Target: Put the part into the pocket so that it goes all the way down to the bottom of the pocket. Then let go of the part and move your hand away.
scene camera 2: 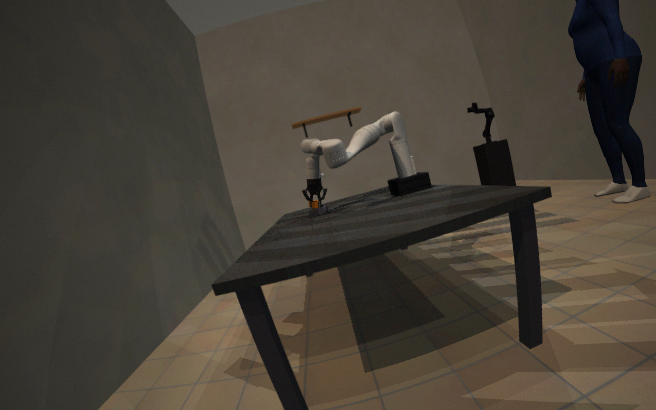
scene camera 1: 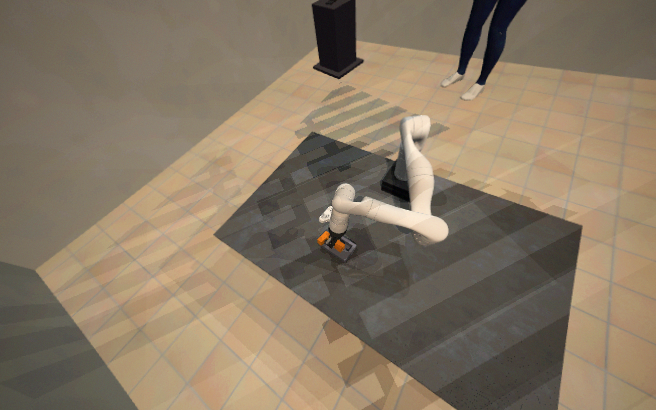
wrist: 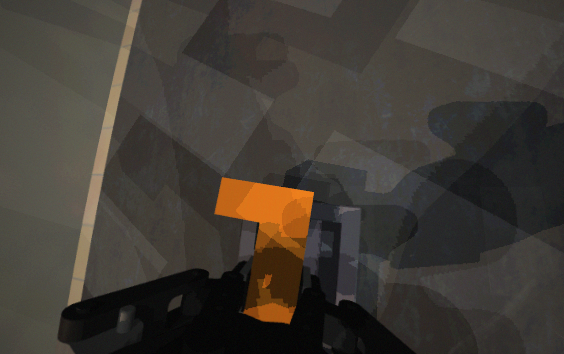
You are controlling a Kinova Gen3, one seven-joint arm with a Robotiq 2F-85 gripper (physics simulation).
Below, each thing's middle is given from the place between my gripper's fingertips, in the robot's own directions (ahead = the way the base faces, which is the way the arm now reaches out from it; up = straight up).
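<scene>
The grey pocket block (wrist: pixel 332 248) sits 10 mm behind my hand, 10 mm below it and 10 mm to the left of it. As for the orange L-shaped block (wrist: pixel 284 214), I find it 10 mm ahead of my hand and 10 mm to the right of it, and it is 20 mm above my hand.
</scene>
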